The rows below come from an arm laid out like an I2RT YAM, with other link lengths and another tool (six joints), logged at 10 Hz.
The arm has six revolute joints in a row. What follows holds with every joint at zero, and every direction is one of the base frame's.
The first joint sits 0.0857 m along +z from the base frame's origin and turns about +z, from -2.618 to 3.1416 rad.
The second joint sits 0.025 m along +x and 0.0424 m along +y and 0.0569 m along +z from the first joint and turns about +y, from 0 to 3.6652 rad.
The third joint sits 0.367 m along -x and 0.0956 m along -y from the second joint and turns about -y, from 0 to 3.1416 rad.
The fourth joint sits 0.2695 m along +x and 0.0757 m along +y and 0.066 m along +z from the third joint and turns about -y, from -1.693 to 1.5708 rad.
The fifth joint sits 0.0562 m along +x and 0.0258 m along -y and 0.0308 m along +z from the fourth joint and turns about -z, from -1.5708 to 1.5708 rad.
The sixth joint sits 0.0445 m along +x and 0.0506 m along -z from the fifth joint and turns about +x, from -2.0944 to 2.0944 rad.
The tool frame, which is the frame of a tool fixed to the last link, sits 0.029 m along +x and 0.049 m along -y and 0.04 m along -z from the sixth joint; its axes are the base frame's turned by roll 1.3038, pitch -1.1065 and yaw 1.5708 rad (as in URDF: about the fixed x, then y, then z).
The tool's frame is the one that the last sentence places.
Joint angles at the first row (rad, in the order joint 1, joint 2, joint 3, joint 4, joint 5, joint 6):
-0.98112 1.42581 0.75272 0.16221 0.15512 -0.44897
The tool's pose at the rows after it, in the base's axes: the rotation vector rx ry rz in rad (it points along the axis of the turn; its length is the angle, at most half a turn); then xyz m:
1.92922 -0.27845 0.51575 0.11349 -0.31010 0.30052
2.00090 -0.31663 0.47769 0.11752 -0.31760 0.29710
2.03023 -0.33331 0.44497 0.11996 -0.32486 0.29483
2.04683 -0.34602 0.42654 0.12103 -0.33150 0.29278
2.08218 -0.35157 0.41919 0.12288 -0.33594 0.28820
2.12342 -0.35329 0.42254 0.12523 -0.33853 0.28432
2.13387 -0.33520 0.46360 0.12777 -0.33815 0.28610
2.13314 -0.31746 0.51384 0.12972 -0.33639 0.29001
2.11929 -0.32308 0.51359 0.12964 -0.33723 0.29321
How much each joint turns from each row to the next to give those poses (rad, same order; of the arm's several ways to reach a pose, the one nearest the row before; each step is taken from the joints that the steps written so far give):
-0.01145 0.04144 0.06367 -0.08876 -0.00593 0.03830
-0.00377 0.04572 0.05737 -0.09064 0.00206 0.03633
-0.00435 0.03474 0.03438 -0.03780 0.01002 0.01064
-0.00775 0.02619 0.02391 -0.01922 0.00188 0.00536
-0.00537 0.02413 0.01876 -0.02799 -0.01495 0.00655
-0.00318 0.01812 0.01766 -0.03379 -0.02478 0.00708
-0.00004 -0.00817 0.00254 -0.00364 -0.03740 -0.00615
0.00002 -0.01731 -0.00153 0.00316 -0.03873 -0.00527
-0.00003 -0.00292 0.00562 0.00294 0.00777 0.00234

